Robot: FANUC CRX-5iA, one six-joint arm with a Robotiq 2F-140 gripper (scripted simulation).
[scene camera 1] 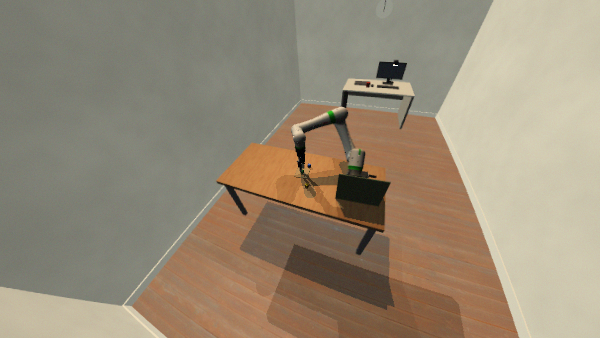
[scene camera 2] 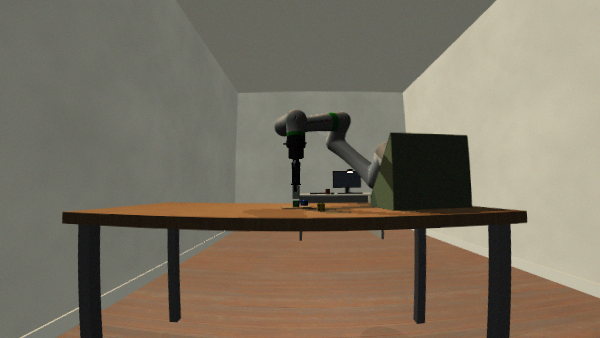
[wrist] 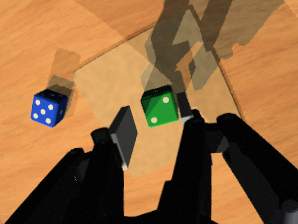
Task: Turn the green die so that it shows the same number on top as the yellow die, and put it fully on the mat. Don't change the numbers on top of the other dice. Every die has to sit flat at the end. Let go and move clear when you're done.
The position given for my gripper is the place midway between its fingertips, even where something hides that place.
In view: my gripper (wrist: 156, 113), a blue die (wrist: 48, 108), a green die (wrist: 159, 106) and a pale mat (wrist: 175, 52).
